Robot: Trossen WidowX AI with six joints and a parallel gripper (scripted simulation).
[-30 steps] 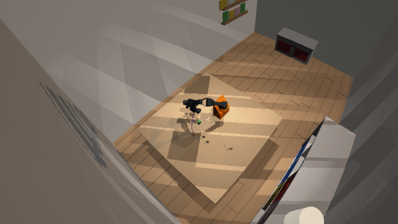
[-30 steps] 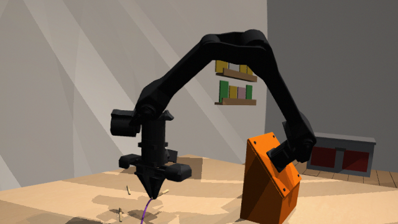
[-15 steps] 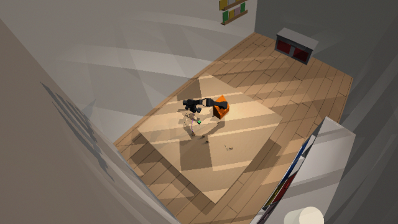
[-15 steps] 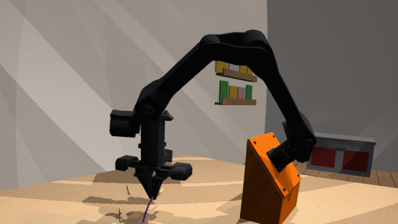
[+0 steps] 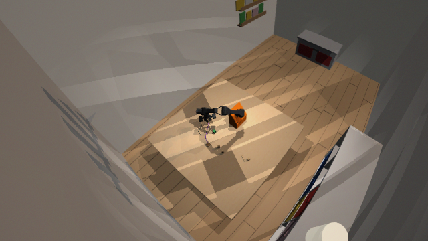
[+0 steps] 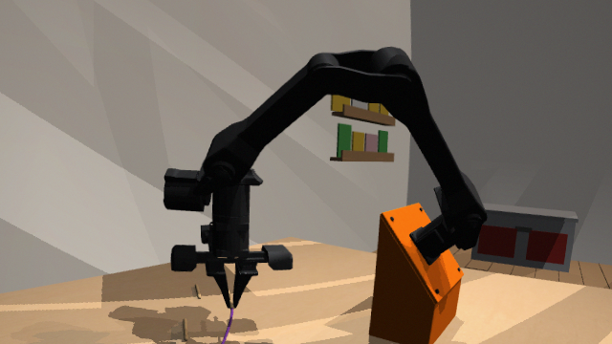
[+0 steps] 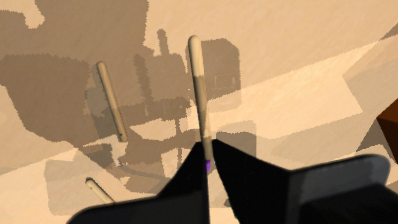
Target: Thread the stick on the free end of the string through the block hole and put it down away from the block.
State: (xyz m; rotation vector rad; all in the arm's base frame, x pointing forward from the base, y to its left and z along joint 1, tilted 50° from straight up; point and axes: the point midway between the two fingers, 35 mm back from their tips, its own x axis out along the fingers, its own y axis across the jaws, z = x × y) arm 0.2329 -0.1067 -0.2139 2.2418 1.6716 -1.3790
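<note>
The thin wooden stick is 1 cm to the right of my gripper tip and 1 cm behind it. Also, from my gripper tip: green block (12 cm to the left, 4 cm below, 3 cm ahead); round wooden button (19 cm ahead, 17 cm to the left, 5 cm below).
</note>
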